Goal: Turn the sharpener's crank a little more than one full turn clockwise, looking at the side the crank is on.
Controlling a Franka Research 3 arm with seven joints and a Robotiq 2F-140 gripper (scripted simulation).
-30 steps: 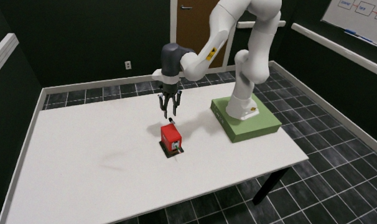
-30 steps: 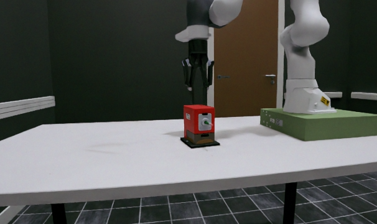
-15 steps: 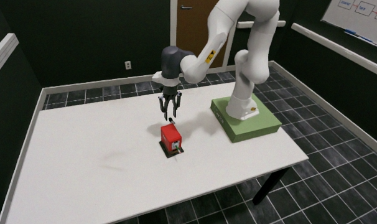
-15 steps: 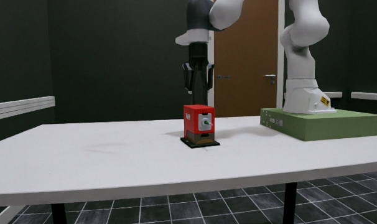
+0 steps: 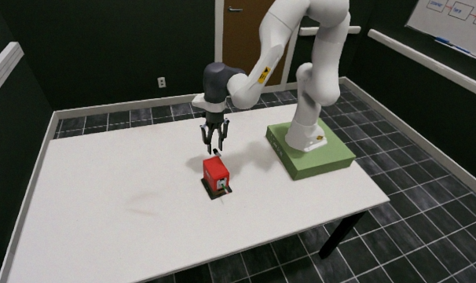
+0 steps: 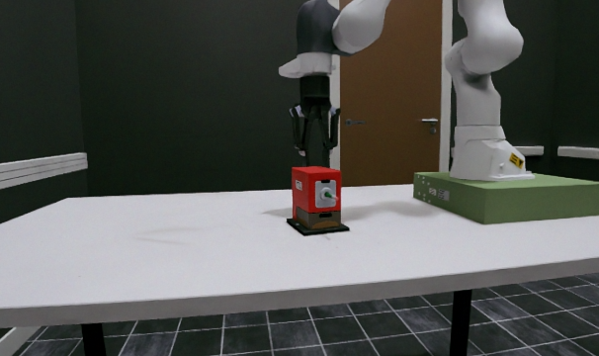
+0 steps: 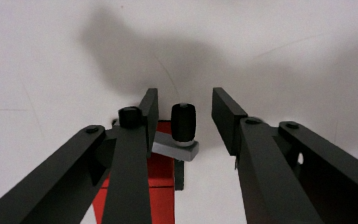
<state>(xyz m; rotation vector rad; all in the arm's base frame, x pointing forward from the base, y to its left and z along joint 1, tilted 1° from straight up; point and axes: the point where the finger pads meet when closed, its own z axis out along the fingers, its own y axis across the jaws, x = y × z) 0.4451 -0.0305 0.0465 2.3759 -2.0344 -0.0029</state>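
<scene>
Now: the black knob 20 mm to the left of my hand and 20 mm below it. Also, from my hand: crank 30 mm to the left, 30 mm below, 10 mm ahead.
</scene>
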